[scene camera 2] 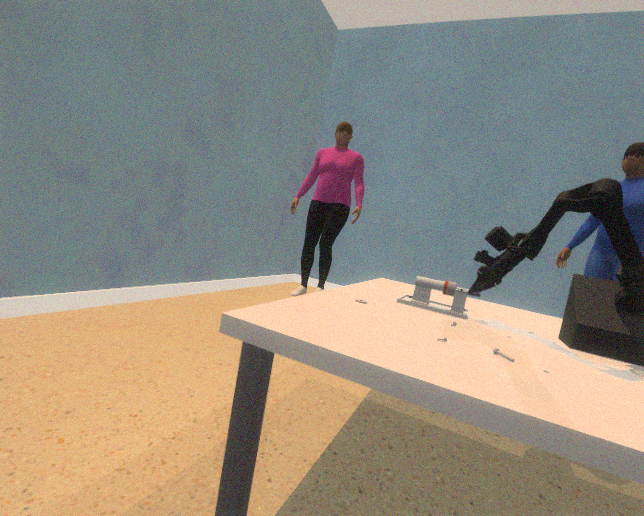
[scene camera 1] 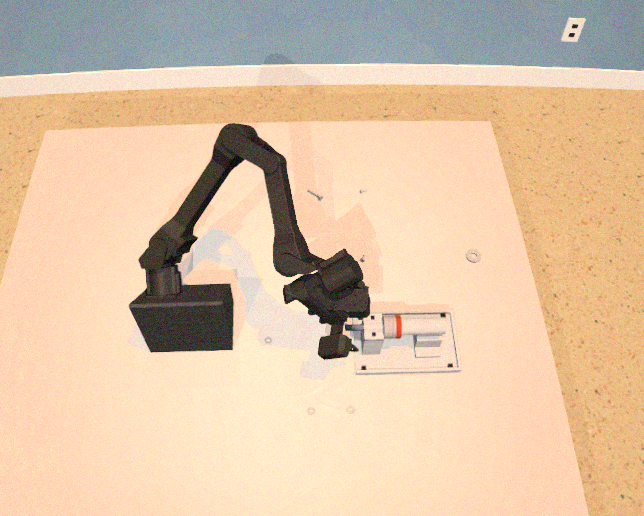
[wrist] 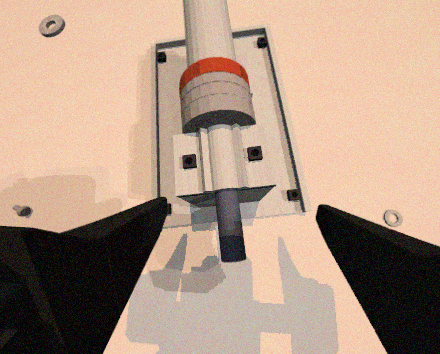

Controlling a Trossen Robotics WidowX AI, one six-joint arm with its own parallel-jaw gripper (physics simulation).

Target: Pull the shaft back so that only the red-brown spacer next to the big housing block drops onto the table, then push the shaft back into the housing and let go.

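Frame: origin at the arm's base, x left, y ahead, z down, level; millimetres.
Seen in the pictures: gripper, between the fingertips: [scene camera 2: 471, 292] [scene camera 1: 358, 330] [wrist: 241, 207]; arm's base, origin of its link: [scene camera 2: 629, 305] [scene camera 1: 163, 294].
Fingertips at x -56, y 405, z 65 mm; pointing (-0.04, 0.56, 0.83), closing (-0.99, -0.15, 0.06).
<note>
Offsets run from my fingertips to a thing's top centre. "spot": to the spot under its first point. Level surfaces: height alone.
The shaft @[spot: dx +8, dy -2, dz -6 mm] [wrist: 228, 212] [scene camera 1: 352, 327] sticks its dark end out of the small bearing block [wrist: 185, 175] [scene camera 1: 371, 344] [scene camera 2: 458, 302]. The red-brown spacer @[dx +8, dy +83, dz -23 mm] [wrist: 215, 67] [scene camera 1: 398, 326] [scene camera 2: 446, 287], which looks orange-red, sits in line against the big light housing [wrist: 207, 30] [scene camera 1: 424, 325] [scene camera 2: 428, 283]. Grey rings @[spot: dx +6, dy +58, dz -23 mm] [wrist: 217, 100] [scene camera 1: 389, 326] sit between it and the bearing block. My gripper [wrist: 241, 207] [scene camera 1: 352, 332] [scene camera 2: 474, 292] is open and empty at the shaft's free end. In the wrist view the shaft lies between the two fingers, apart from both.
The base plate [wrist: 167, 115] [scene camera 1: 397, 369] carries the fixture on the table @[dz +80 mm] [scene camera 1: 215, 430] [scene camera 2: 322, 333]. A washer @[dx +239, dy +303, dz +76 mm] [scene camera 1: 473, 255] [wrist: 52, 25] lies beyond it. A bolt @[dx +436, dy -82, dz +64 mm] [scene camera 1: 315, 194] [scene camera 2: 503, 354] and small screws lie to one side, small rings on the other. Two people stand beyond the table.
</note>
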